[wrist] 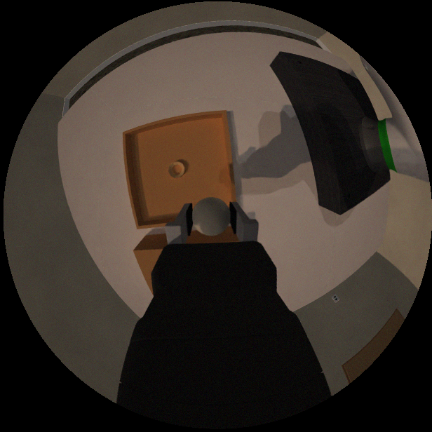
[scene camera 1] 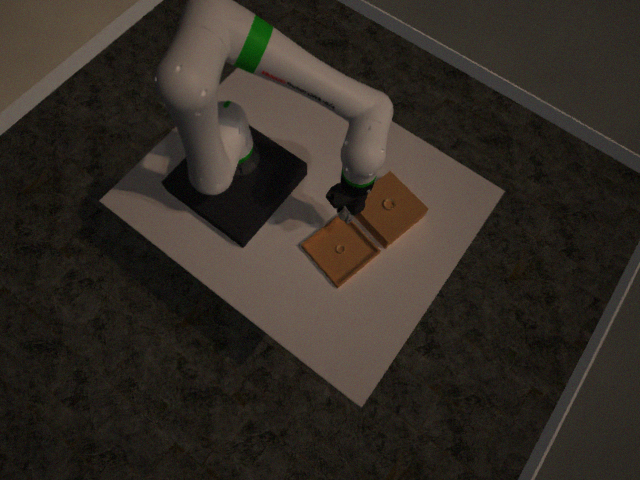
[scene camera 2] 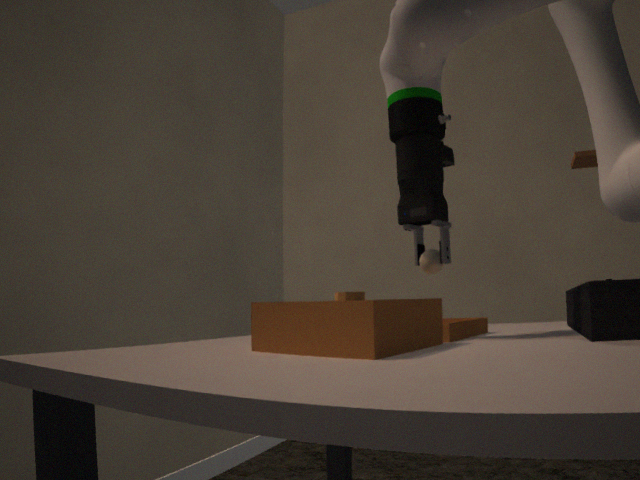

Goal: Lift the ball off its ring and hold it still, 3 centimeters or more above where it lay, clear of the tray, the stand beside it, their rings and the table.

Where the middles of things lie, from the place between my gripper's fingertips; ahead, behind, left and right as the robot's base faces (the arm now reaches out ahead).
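The pale ball (wrist: 210,215) is right at my hand, and going by their middles, it is the nearest to my hand of the things named here. The low orange tray (scene camera 1: 340,250) sits 60 mm to the right of my hand, 40 mm ahead of it and 110 mm below it. Then there is the orange stand (scene camera 2: 351,327), which is 140 mm to the left of my hand, 90 mm ahead of it and 80 mm below it. Going by their middles, the orange stand is the farthest from my hand of the things named here.
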